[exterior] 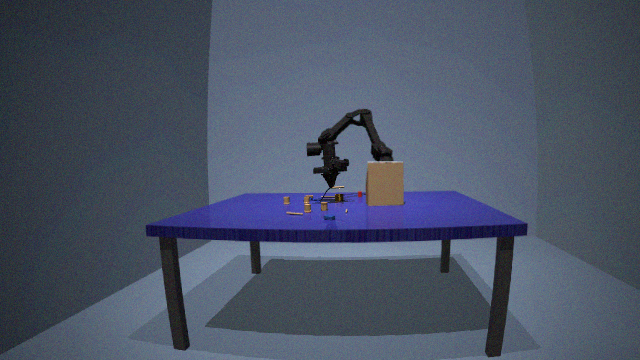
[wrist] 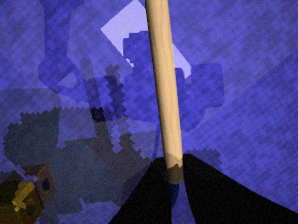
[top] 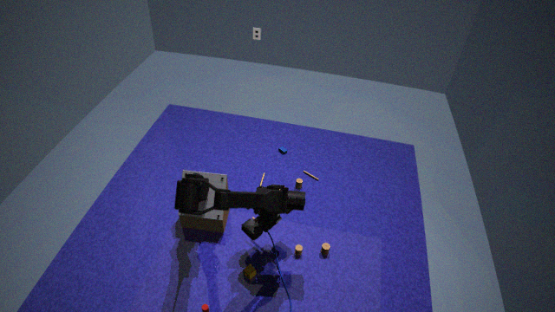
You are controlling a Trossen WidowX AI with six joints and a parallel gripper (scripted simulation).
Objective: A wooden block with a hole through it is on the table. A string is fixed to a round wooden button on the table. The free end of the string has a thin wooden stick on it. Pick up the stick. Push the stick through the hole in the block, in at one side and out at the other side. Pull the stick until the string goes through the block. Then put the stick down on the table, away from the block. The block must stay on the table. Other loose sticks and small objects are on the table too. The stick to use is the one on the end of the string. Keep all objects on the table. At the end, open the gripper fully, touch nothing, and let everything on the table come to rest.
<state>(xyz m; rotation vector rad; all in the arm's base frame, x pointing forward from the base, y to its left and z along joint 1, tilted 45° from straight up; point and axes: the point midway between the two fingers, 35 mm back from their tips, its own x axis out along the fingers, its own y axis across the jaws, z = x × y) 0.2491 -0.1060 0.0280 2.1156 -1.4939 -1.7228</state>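
Right now my gripper tip is 130 mm to the left of the yellow wooden block, 60 mm above it and 40 mm past it. Also, from my gripper tip: red object (280 mm to the right, 160 mm behind, 60 mm below); thin wooden stick (10 mm to the left, 10 mm behind); round wooden button (280 mm to the right, 110 mm ahead, 60 mm below).
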